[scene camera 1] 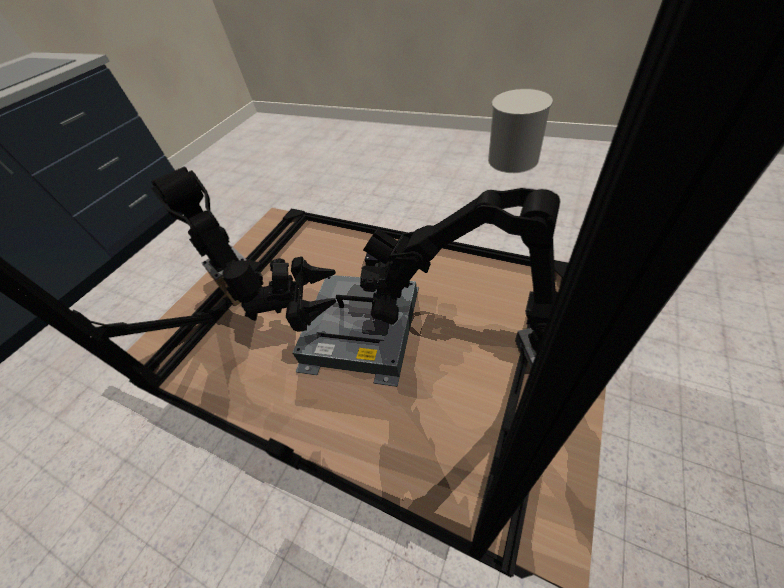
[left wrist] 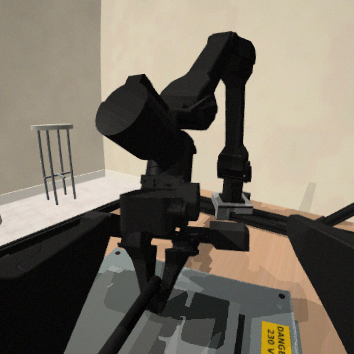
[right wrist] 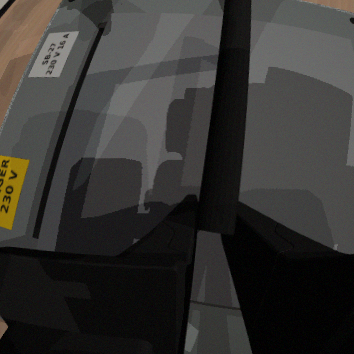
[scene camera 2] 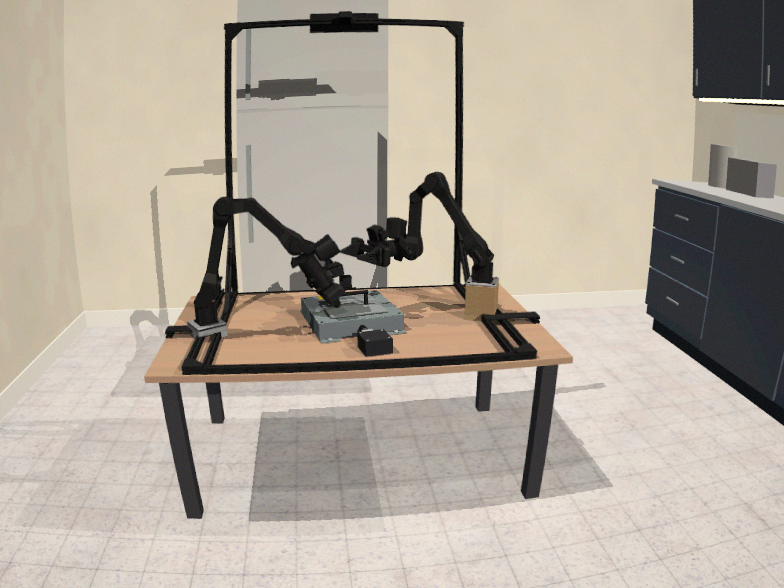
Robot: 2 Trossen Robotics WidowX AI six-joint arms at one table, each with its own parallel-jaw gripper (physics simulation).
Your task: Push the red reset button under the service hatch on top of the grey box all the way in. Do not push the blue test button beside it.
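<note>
The grey box stands on the table. A black bar handle rises over its service hatch. A narrow dark slit runs along the label side of the hatch. The red and blue buttons do not show. My right gripper is shut on one end of the handle. My left gripper is open and empty, above the box by the handle's other end.
A yellow label and a white label lie on the box top. A small black unit stands beside the box, near the table edge in scene camera 2. Black frame rails border the work area. Both arms reach close together over the box.
</note>
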